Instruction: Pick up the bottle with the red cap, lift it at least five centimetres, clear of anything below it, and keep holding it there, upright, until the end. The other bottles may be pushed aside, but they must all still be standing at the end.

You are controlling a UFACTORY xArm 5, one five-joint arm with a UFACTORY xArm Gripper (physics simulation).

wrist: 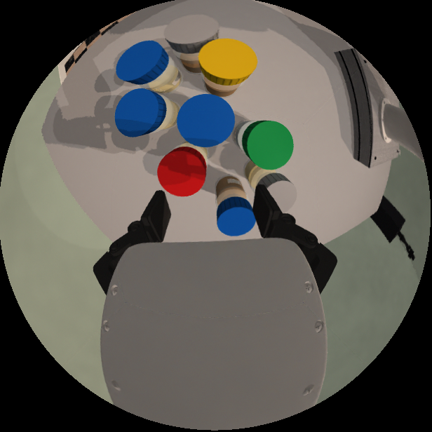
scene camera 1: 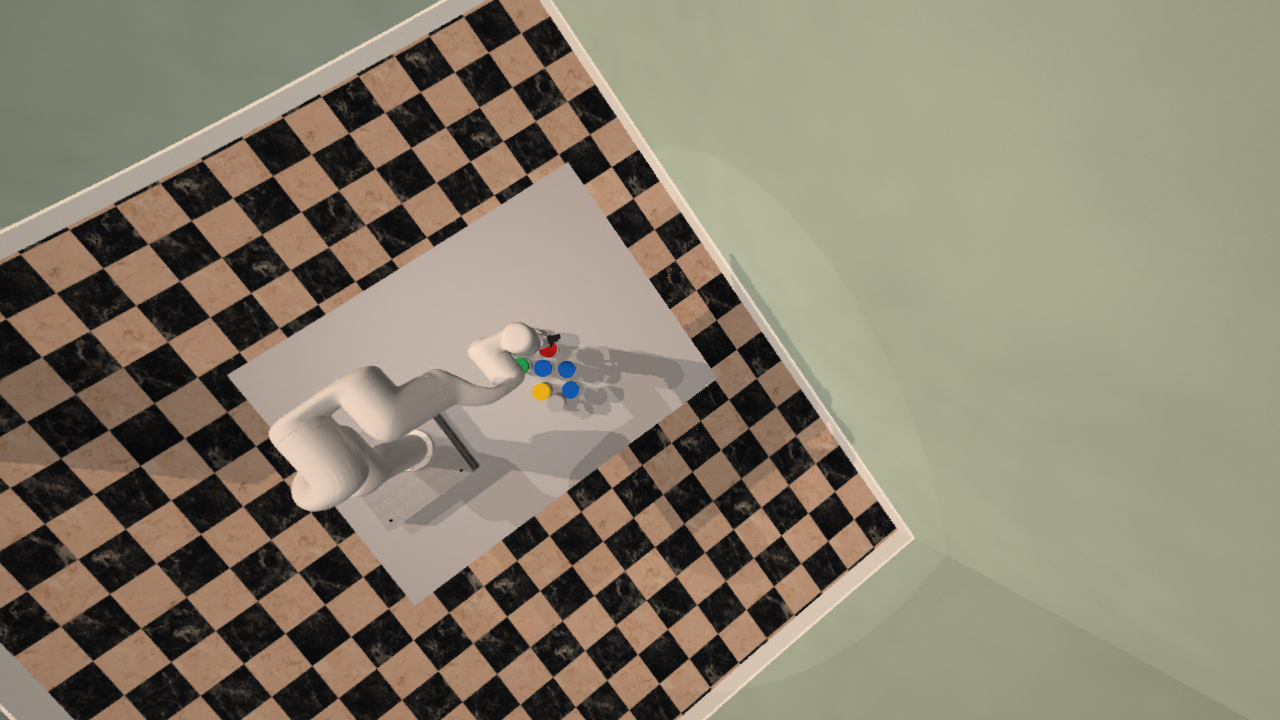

The pictures show: my gripper and a red-capped bottle.
